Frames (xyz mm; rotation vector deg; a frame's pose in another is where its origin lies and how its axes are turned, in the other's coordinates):
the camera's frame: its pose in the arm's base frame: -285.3 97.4 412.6 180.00 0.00 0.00
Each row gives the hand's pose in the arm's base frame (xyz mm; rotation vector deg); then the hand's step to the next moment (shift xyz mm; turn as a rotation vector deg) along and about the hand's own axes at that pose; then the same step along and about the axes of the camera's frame.
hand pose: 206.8 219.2 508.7 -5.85 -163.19 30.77
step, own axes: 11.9 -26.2 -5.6 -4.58 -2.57 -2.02
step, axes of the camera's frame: -10.8 21.1 -17.3 4.87 2.20 -1.75
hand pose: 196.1 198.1 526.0 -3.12 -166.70 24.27
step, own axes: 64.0 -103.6 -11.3 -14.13 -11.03 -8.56
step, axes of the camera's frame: -61.2 92.0 -52.5 15.49 9.10 -8.47
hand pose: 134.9 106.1 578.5 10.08 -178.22 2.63
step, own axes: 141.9 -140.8 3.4 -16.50 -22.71 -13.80
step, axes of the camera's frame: -125.1 155.9 -4.4 19.29 20.28 -13.97
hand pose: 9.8 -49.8 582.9 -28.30 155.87 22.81
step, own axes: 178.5 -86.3 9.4 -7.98 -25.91 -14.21
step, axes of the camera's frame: -121.3 125.5 94.5 12.91 25.72 -10.43
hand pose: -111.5 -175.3 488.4 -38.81 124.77 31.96
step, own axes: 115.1 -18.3 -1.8 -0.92 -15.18 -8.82
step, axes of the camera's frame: -54.0 47.9 91.5 5.19 16.43 -3.48
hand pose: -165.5 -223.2 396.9 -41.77 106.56 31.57
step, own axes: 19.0 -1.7 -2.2 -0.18 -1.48 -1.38
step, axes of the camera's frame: -5.9 7.1 16.8 0.20 1.93 -0.62
